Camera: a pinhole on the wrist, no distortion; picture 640 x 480 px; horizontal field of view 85.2 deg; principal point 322.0 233.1 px. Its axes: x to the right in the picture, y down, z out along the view. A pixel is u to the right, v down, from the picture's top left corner.
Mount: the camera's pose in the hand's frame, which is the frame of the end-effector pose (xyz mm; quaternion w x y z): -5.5 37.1 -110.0 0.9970 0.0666 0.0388 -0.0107
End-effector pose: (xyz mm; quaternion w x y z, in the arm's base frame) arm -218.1 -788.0 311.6 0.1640 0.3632 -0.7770 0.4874
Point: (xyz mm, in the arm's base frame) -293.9 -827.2 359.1
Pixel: 583 220
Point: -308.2 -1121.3 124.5
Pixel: 358 325
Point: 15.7 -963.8 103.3
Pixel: 105 166
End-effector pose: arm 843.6 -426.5 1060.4 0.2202 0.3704 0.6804 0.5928
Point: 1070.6 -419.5 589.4
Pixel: outside the picture
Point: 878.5 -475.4 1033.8
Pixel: 119 102
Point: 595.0 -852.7 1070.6
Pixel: behind the camera
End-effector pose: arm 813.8 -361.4 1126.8 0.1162 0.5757 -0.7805 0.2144
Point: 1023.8 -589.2 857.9
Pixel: 312 111
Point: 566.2 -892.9 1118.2
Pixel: outside the picture
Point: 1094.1 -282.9 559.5
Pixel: 61 173
